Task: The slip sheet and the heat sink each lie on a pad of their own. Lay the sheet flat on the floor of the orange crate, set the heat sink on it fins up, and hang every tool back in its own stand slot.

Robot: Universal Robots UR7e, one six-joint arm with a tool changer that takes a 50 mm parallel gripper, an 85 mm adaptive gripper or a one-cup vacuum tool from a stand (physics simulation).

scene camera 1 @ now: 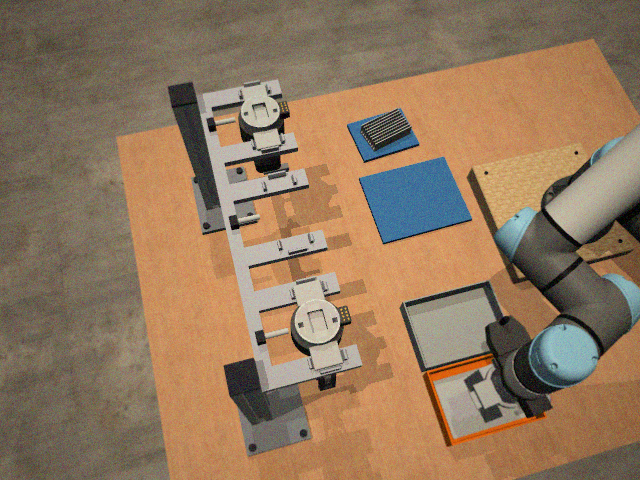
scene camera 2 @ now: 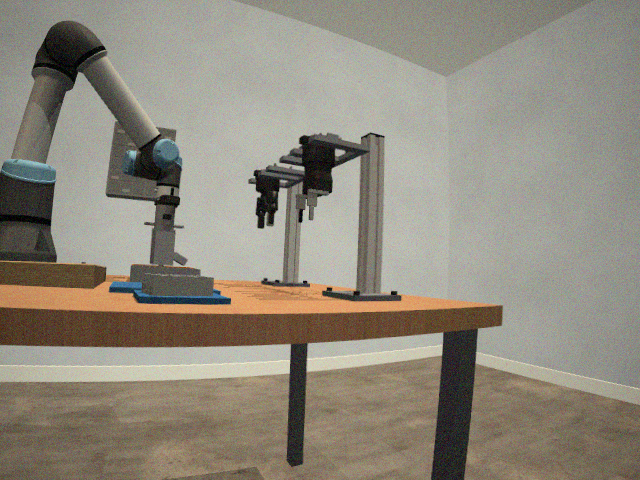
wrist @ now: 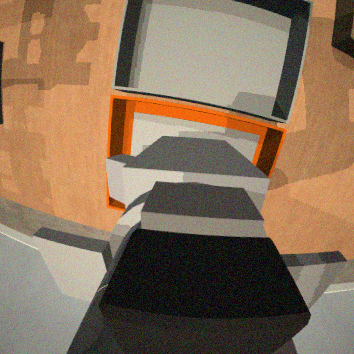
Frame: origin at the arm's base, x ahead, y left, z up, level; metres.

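Seen in the pictures: end effector, tool point: (scene camera 2: pixel 164 220); arm's base, origin of the base link: (scene camera 2: pixel 21 262).
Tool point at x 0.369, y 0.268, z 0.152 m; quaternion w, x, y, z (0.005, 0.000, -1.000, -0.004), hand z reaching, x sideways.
Observation:
Offsets run from my tool point to a thing's top centre. "pt": to the spot under its first point.
My arm carries the one-cup vacuum tool {0.005 m up, 0.010 m ahead, 0.001 m right} (scene camera 2: pixel 162 248), upright and low over the orange crate (scene camera 1: pixel 496 429) (wrist: pixel 200 109). Its cup is hidden by the tool body in the wrist view, so its grip is not visible. A pale flat surface {pt 0.184 m down, 0.051 m ahead, 0.043 m right} (wrist: pixel 150 127) shows inside the crate; whether it is the slip sheet on the floor or at the cup cannot be told. The large blue pad (scene camera 1: pixel 413 201) (scene camera 2: pixel 125 286) is bare. The heat sink {0.149 m down, 0.081 m back, 0.616 m right} (scene camera 1: pixel 386 129) (scene camera 2: pixel 178 284) lies fins up on the small blue pad (scene camera 1: pixel 369 153) (scene camera 2: pixel 180 299).
Two gripper tools {pt 0.159 m up, 0.234 m ahead, 0.534 m right} (scene camera 1: pixel 260 111) {pt 0.159 m up, 0.282 m ahead, 0.172 m right} (scene camera 1: pixel 316 321) (scene camera 2: pixel 317 167) (scene camera 2: pixel 267 191) hang in the outer slots of the stand (scene camera 1: pixel 237 258) (scene camera 2: pixel 371 217); its middle slot is empty. A grey crate (scene camera 1: pixel 449 330) (wrist: pixel 215 55) adjoins the orange one. A wooden board (scene camera 1: pixel 516 180) lies under the arm's base.

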